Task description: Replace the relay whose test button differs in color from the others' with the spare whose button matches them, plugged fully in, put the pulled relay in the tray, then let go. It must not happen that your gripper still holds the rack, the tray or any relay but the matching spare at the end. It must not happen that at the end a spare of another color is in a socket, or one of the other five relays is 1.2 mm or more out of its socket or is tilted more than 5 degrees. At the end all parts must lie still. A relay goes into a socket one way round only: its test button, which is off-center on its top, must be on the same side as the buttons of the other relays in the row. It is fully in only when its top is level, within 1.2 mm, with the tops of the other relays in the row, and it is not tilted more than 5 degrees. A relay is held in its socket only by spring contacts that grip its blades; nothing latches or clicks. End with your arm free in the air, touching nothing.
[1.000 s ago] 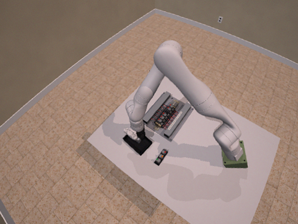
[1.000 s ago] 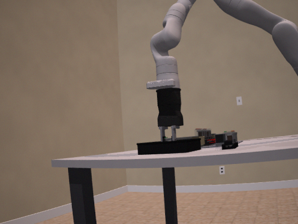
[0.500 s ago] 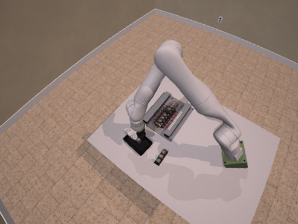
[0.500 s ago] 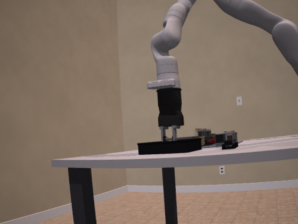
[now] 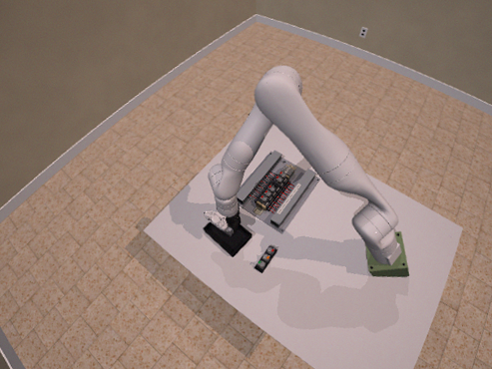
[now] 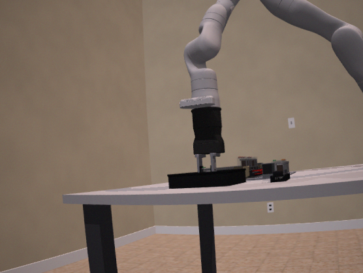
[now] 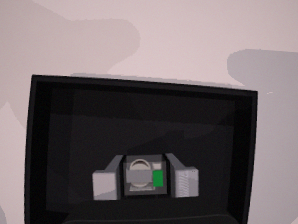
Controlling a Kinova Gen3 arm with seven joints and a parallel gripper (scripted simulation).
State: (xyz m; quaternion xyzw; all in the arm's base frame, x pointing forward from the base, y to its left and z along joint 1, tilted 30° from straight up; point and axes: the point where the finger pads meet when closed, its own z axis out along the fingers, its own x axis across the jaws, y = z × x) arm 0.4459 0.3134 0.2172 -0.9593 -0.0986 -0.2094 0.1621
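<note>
My hand is 10 mm to the right of the black tray and 20 mm above it. From my hand the other things lie so: spare holder 180 mm behind, 50 mm to the right, 20 mm below; relay panel 30 mm ahead, 280 mm to the right, 30 mm below; red wiring 20 mm behind, 270 mm to the right, 10 mm below.
</note>
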